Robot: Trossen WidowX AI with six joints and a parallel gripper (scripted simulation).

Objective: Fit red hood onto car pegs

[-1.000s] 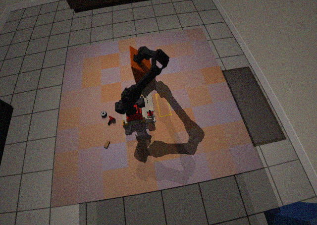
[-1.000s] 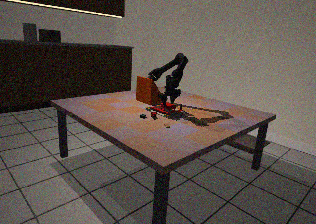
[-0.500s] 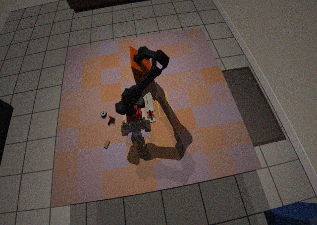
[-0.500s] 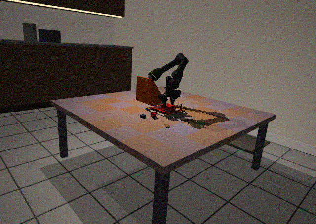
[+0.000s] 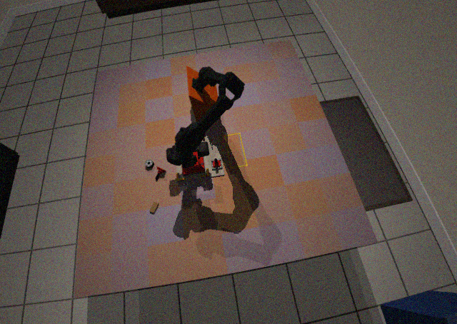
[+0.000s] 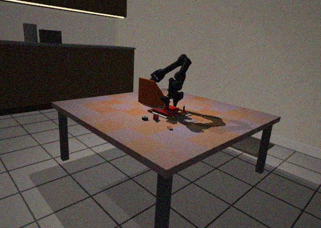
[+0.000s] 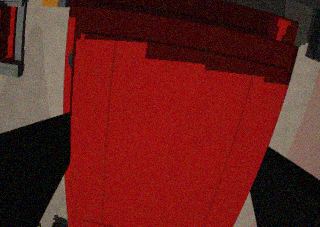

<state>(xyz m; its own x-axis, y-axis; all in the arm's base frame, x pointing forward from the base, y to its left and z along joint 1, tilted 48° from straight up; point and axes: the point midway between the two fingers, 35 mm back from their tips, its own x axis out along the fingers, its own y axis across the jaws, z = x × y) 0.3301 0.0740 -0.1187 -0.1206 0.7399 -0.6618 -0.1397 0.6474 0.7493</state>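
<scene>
Now: the red hood right at my gripper tip. Round my gripper tip: light jig plate 4 cm behind, 1 cm to the left, 4 cm below; then tan block 21 cm ahead, 17 cm to the right, 5 cm below; then small wheel 1 cm behind, 22 cm to the right, 4 cm below.
</scene>
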